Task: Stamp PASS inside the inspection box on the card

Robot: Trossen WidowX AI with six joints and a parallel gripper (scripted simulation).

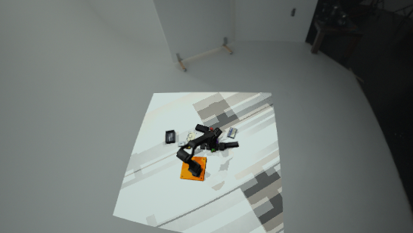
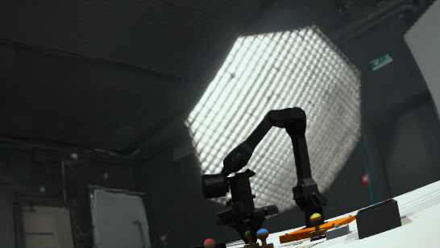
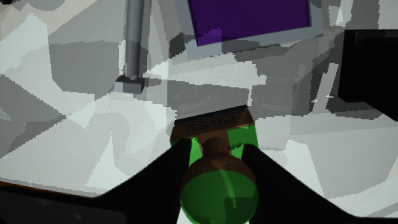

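The grey bolt lies 50 mm to the left of my gripper tip, 30 mm ahead of it and 20 mm below it. Round my gripper tip: green-knobbed stamp: right at my gripper tip; then purple ink pad: 90 mm ahead, 20 mm to the left, 20 mm below; then blue-knobbed stamp: 120 mm to the left, 60 mm ahead.
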